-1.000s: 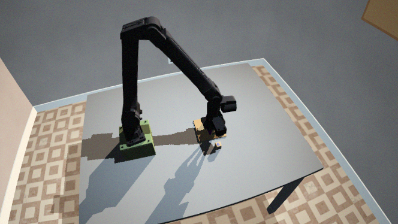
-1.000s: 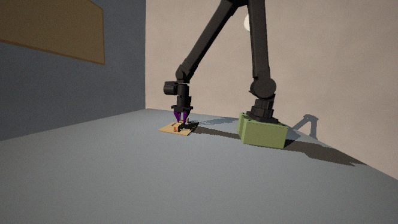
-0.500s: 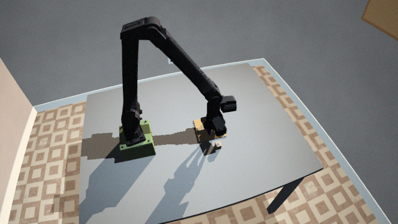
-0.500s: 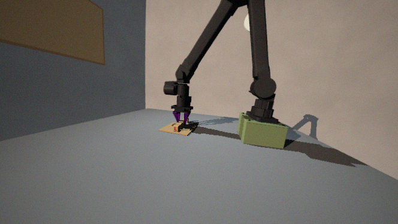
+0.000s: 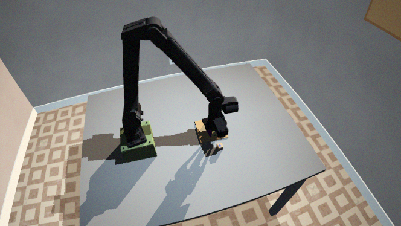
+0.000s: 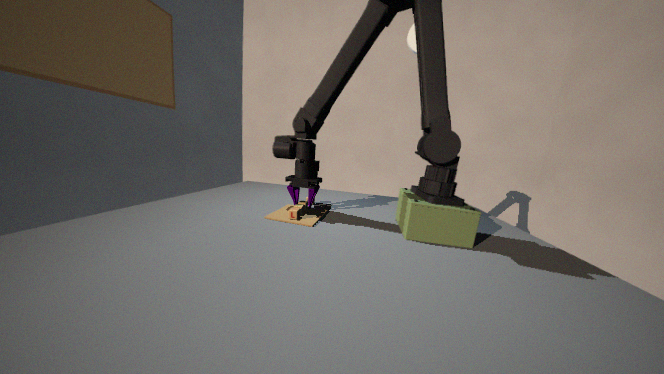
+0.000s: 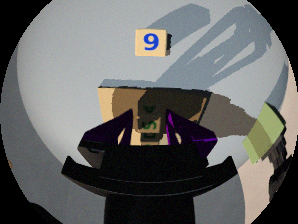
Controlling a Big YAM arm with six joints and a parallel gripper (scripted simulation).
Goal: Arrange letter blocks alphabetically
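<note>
The block lies 4 cm to the left of my hand and 1 cm ahead of it. Round my hand: tan mat (4 cm to the left, 1 cm below, 1 cm ahead).
</note>
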